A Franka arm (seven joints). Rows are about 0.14 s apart.
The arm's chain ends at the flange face. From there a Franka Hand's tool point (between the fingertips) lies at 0.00 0.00 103.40 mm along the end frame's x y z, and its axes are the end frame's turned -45 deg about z.
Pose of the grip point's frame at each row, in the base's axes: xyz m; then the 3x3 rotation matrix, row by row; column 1 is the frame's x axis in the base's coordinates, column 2 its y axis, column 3 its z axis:
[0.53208 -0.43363 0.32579], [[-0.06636 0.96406 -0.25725], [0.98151 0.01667 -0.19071], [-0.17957 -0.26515 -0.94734]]
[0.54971 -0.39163 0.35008], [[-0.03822 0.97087 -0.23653], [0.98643 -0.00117 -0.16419], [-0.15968 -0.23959 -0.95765]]
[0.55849 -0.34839 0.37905], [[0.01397 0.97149 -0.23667], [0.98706 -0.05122 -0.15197], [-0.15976 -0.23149 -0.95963]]
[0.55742 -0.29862 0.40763], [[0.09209 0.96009 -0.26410], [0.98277 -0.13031 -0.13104], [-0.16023 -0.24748 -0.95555]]
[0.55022 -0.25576 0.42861], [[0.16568 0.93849 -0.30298], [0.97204 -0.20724 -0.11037], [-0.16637 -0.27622 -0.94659]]
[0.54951 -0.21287 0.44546], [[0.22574 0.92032 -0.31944], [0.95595 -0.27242 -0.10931], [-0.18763 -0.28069 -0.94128]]
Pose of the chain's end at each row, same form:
[0.55868 -0.41391 0.42374], [[0.63477 0.72862 -0.25725], [0.70582 -0.68224 -0.19071], [-0.31446 -0.06051 -0.94734]]
[0.57417 -0.37465 0.44910], [[0.65948 0.71353 -0.23653], [0.69668 -0.69834 -0.16419], [-0.28233 -0.05650 -0.95765]]
[0.58296 -0.33268 0.47828], [[0.69683 0.67707 -0.23667], [0.66174 -0.73417 -0.15197], [-0.27666 -0.05072 -0.95963]]
[0.58473 -0.28507 0.50643], [[0.74400 0.61377 -0.26410], [0.60278 -0.78707 -0.13104], [-0.28829 -0.06170 -0.95555]]
[0.58155 -0.24435 0.52649], [[0.78077 0.54646 -0.30298], [0.54080 -0.83388 -0.11037], [-0.31296 -0.07768 -0.94659]]
[0.58254 -0.20157 0.54279], [[0.81039 0.49114 -0.31944], [0.48333 -0.86859 -0.10931], [-0.33115 -0.06580 -0.94128]]

